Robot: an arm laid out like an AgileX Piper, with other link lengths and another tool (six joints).
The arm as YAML. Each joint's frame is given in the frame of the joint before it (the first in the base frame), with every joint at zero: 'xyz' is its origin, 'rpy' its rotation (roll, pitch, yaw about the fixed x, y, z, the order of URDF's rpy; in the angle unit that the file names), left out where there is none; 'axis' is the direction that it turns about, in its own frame. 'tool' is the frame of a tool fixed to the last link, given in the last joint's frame.
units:
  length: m
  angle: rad
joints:
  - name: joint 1
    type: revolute
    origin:
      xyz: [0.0, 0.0, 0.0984]
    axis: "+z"
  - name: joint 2
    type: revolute
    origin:
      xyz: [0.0, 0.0, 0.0]
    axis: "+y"
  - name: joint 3
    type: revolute
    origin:
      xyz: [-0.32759, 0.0, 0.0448]
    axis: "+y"
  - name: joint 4
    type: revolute
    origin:
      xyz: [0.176, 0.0, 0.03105]
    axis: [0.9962, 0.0, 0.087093]
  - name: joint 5
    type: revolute
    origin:
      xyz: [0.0, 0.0, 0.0]
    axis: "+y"
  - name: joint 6
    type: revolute
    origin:
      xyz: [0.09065, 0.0, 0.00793]
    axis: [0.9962, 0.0, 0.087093]
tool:
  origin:
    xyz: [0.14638, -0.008, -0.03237]
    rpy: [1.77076, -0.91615, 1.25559]
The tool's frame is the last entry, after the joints.
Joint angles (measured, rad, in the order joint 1, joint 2, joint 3, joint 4, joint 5, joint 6), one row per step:
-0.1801 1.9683 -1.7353 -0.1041 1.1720 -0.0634
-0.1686 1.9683 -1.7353 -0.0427 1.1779 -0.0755
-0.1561 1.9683 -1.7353 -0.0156 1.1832 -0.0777
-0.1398 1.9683 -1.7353 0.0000 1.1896 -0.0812
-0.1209 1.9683 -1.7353 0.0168 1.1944 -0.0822
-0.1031 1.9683 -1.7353 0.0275 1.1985 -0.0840
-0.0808 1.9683 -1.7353 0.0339 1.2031 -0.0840
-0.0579 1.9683 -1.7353 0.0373 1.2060 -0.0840
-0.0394 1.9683 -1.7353 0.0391 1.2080 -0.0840
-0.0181 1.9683 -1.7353 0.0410 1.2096 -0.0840
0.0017 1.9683 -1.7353 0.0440 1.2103 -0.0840
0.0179 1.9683 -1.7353 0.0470 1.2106 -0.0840
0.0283 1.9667 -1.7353 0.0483 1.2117 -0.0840
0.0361 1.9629 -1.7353 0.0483 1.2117 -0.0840
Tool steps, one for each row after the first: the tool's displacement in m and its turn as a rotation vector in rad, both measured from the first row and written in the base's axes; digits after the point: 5 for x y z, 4 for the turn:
0.00192 0.01776 -0.00173 0.0580 -0.0034 0.0138
0.00258 0.02850 -0.00228 0.0848 -0.0022 0.0243
0.00268 0.03792 -0.00255 0.1002 0.0025 0.0415
0.00310 0.04860 -0.00276 0.1172 0.0057 0.0588
0.00323 0.05742 -0.00287 0.1278 0.0093 0.0768
0.00311 0.06690 -0.00294 0.1346 0.0144 0.0980
0.00311 0.07585 -0.00298 0.1381 0.0184 0.1204
0.00303 0.08283 -0.00300 0.1400 0.0215 0.1385
0.00293 0.09082 -0.00301 0.1418 0.0243 0.1595
0.00286 0.09852 -0.00302 0.1447 0.0262 0.1789
0.00274 0.10495 -0.00303 0.1475 0.0274 0.1946
0.00233 0.10892 -0.00247 0.1486 0.0275 0.2049
0.00211 0.11166 -0.00113 0.1483 0.0243 0.2130

